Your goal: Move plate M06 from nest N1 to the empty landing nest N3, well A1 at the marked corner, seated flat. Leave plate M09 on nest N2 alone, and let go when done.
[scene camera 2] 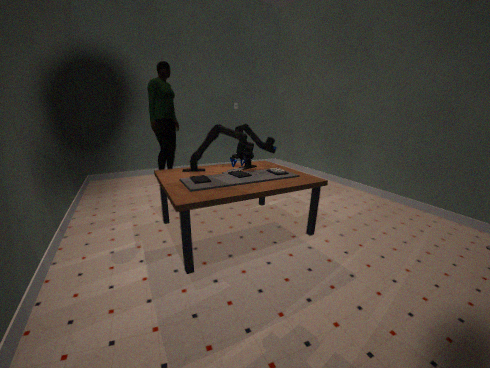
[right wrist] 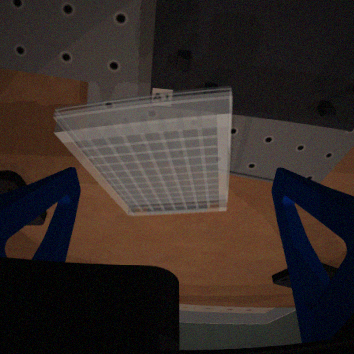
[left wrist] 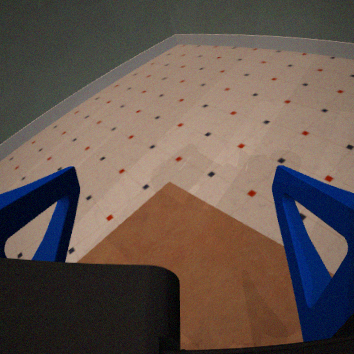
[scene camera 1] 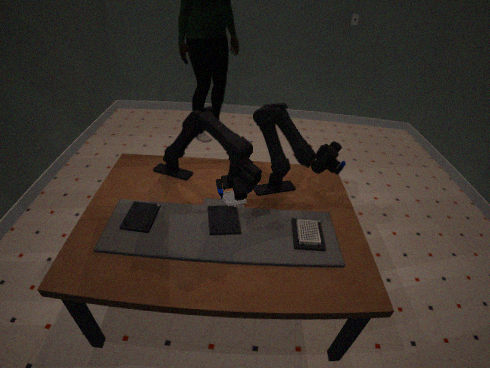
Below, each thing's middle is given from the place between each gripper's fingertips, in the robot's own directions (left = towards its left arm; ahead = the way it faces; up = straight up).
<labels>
The clear well plate [right wrist: 168, 152] lies 260 mm ahead of my left hand, 440 mm to the right of it and 150 mm below it. From my left hand the other things lie so: black nest [scene camera 1: 223, 220]: 400 mm ahead, 450 mm to the right, 150 mm below.
I see the clear well plate 4 cm below my right hand, 3 cm behind it and 1 cm to the right of it. Also, from my right hand: black nest: 11 cm ahead, 4 cm below, 1 cm to the right.
</labels>
